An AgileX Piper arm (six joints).
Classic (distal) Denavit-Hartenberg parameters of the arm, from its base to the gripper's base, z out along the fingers. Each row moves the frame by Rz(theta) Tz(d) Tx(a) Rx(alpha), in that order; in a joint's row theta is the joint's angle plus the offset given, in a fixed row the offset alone. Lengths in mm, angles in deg.
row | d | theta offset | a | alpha
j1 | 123 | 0 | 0 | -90
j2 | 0 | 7.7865 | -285 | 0
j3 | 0 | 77.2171 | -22 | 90
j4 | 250.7 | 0 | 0 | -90
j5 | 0 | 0 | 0 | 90
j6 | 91 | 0 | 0 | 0
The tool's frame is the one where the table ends.
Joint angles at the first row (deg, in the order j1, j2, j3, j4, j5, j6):
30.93, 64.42, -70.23, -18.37, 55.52, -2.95
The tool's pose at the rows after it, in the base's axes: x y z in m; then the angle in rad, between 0 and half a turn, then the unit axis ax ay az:
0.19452 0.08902 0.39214 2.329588 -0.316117 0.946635 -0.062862
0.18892 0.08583 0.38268 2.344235 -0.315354 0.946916 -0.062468
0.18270 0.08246 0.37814 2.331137 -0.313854 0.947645 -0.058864
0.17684 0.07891 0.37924 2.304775 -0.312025 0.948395 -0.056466
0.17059 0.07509 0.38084 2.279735 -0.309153 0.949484 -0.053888
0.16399 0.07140 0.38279 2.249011 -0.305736 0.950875 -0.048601
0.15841 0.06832 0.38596 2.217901 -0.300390 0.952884 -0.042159
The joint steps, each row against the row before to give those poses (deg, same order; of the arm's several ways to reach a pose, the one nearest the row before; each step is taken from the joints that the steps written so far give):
0.01, -1.37, 2.95, 0.00, 0.00, 1.31
-0.01, -1.49, 2.88, 0.00, -0.52, 0.40
0.00, -1.83, 2.29, -0.04, -1.22, 0.50
0.00, -1.72, 1.08, -0.23, -0.85, 0.35
0.00, -1.77, 0.91, -0.20, -0.57, 0.39
0.00, -1.88, 0.91, -0.04, -0.82, 0.44
0.01, -1.58, 0.45, 0.00, -0.69, 0.62

